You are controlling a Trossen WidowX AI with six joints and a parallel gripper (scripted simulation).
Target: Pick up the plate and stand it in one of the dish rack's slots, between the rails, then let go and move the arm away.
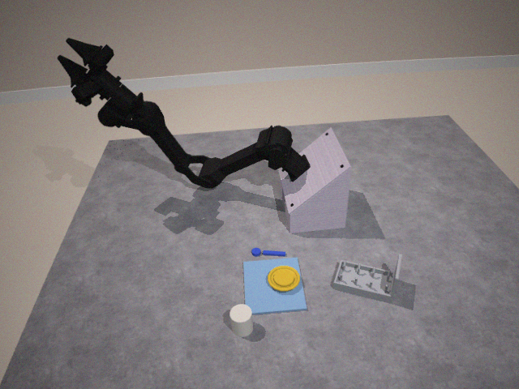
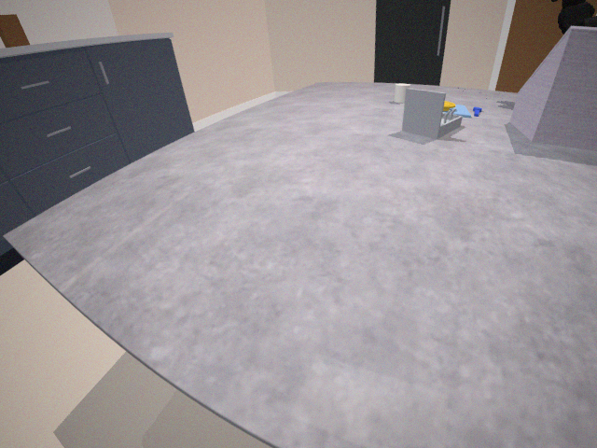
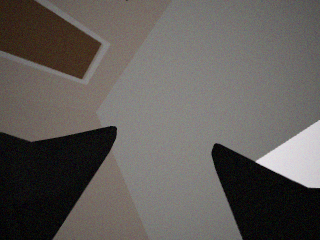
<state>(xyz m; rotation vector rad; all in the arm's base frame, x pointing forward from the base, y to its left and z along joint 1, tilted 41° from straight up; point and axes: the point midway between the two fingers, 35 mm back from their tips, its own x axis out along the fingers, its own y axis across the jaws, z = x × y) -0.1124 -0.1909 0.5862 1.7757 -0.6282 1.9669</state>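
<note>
My gripper tip is 450 mm to the right of the yellow plate, 440 mm above it and 420 mm short of it. Also, from my gripper tip: white cup (520 mm ahead, 430 mm below, 350 mm to the left); light blue mat (450 mm below, 430 mm to the left, 420 mm ahead); blue spoon (450 mm below, 420 mm to the left, 320 mm ahead).
</note>
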